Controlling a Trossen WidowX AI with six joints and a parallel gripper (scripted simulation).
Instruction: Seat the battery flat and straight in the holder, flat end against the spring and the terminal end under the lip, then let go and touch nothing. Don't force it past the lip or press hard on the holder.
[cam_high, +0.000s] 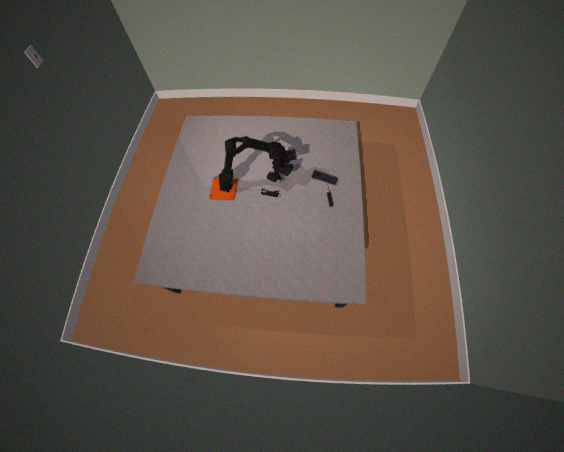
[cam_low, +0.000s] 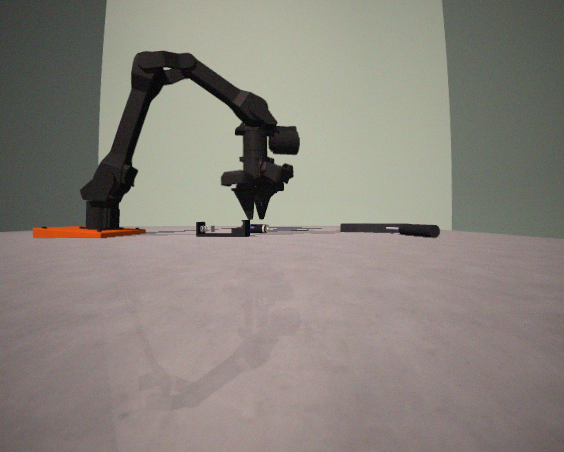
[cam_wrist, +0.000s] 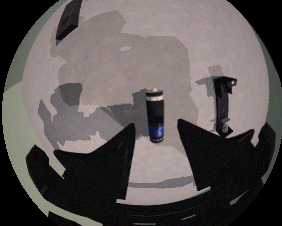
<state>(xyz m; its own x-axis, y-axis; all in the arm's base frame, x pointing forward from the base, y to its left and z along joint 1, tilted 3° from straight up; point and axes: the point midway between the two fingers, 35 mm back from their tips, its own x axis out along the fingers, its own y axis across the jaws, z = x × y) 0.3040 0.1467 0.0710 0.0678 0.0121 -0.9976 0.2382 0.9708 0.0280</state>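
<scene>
Right now my gripper tip is 20 mm above the battery. Round my gripper tip: flat black block 280 mm ahead, 80 mm to the left, 20 mm below.
</scene>
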